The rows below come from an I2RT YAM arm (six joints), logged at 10 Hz.
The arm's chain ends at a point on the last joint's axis. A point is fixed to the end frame.
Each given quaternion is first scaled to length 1.
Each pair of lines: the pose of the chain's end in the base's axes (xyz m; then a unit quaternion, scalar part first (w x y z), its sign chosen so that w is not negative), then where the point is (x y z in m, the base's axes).
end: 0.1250 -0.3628 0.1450 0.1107 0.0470 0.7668 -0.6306
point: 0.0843 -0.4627 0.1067
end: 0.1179 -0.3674 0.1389 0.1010 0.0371 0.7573 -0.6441
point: 0.0762 -0.4684 0.1051
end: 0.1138 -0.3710 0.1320 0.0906 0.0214 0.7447 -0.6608
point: 0.0716 -0.4736 0.1042
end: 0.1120 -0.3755 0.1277 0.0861 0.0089 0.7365 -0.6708
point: 0.0703 -0.4793 0.1037
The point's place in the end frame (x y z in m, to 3 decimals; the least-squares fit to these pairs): 0.055 0.008 0.100
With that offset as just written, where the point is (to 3 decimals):
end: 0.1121 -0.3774 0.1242 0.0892 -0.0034 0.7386 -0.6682
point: 0.073 -0.482 0.100
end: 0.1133 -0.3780 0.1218 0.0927 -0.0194 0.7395 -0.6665
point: 0.076 -0.484 0.098
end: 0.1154 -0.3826 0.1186 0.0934 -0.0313 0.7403 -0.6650
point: 0.080 -0.489 0.096
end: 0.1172 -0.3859 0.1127 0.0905 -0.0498 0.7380 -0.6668
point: 0.084 -0.493 0.092
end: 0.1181 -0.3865 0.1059 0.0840 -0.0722 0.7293 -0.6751
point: 0.087 -0.495 0.089
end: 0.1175 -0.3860 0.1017 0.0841 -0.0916 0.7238 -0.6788
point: 0.089 -0.496 0.087
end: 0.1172 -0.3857 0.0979 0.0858 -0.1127 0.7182 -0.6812
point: 0.092 -0.497 0.086
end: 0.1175 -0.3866 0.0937 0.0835 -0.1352 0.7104 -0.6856
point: 0.095 -0.498 0.085
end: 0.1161 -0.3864 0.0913 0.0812 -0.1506 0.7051 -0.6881
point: 0.096 -0.499 0.084
